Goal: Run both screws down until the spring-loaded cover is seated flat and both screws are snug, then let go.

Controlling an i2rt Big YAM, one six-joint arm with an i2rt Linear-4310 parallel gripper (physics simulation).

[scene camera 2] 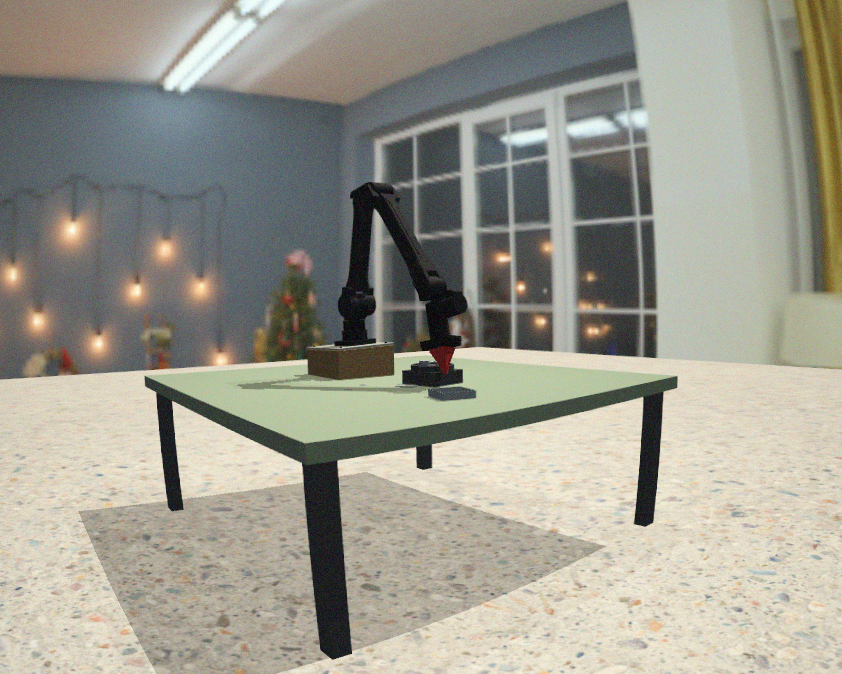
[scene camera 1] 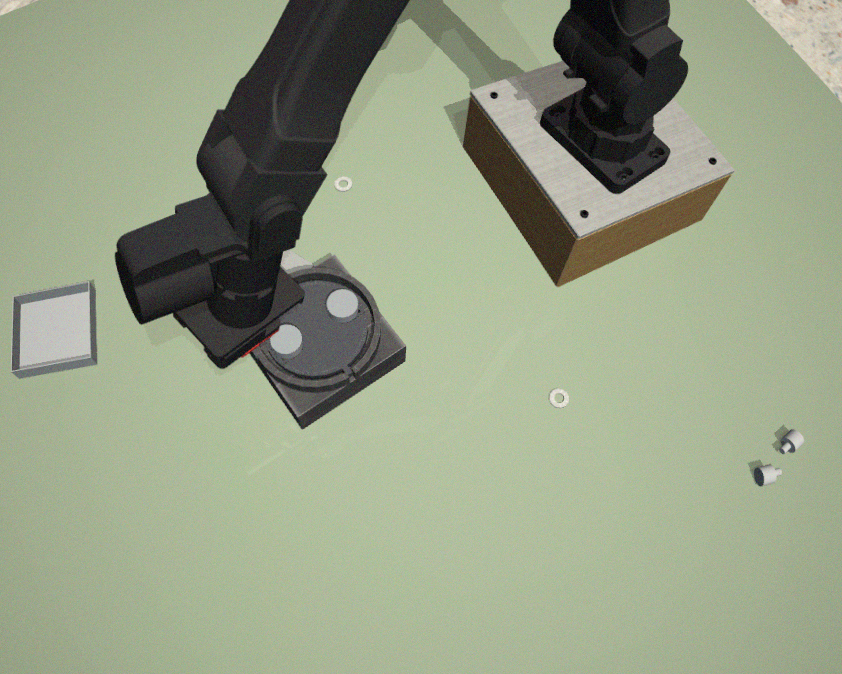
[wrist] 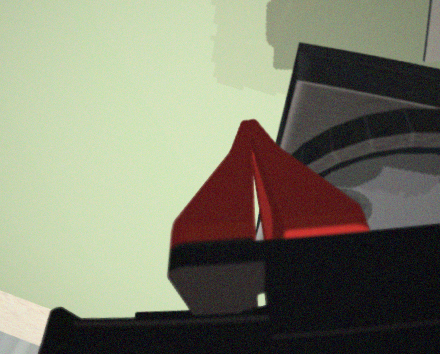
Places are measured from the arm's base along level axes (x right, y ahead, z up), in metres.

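Pixels of known places: gripper, fingertip midpoint: (scene camera 2: 445,374) (scene camera 1: 233,351) (wrist: 249,130); arm's base at its link origin: (scene camera 2: 355,344) (scene camera 1: 603,141).
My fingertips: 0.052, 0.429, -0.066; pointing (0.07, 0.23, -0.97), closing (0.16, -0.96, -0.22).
For each thing: its top centre in the pictures, then the offset to it from my fingertips, as dx, dy, dz.
- round dark cover at its top centre: (wrist: 391,235) (scene camera 1: 315,326) -0.033, -0.077, +0.018
- square dark base at its top centre: (wrist: 392,239) (scene camera 1: 315,325) (scene camera 2: 432,364) -0.033, -0.077, +0.021
- shallow grey tray at its top centre: (scene camera 1: 50,325) (scene camera 2: 451,389) +0.151, +0.146, -0.015
- white washer at its top centre: (scene camera 1: 343,183) +0.119, -0.212, -0.033
The round dark cover (scene camera 1: 319,358) lies inside the ring of the square dark base (scene camera 1: 303,407) (scene camera 2: 421,378) (wrist: 325,102). Two screws with pale round heads, one (scene camera 1: 341,303) toward the arm's pedestal and one (scene camera 1: 285,338) nearer the gripper, stand upright in the cover. The views do not show clearly whether the cover is fully flat or the screws snug. My gripper (scene camera 2: 444,373) (wrist: 249,130) is shut with nothing between its red fingertips. It points down beside the base, on the tray side, off both screw heads. In scene camera 1 the wrist hides the fingertips.
A shallow grey tray (scene camera 1: 54,370) (scene camera 2: 451,394) lies beyond the gripper. The arm stands on a wooden box (scene camera 1: 519,203) (scene camera 2: 351,362). One white washer (scene camera 1: 337,184) lies near the arm, another (scene camera 1: 551,397) right of the base. Two loose screws (scene camera 1: 792,440) (scene camera 1: 766,475) lie far right.
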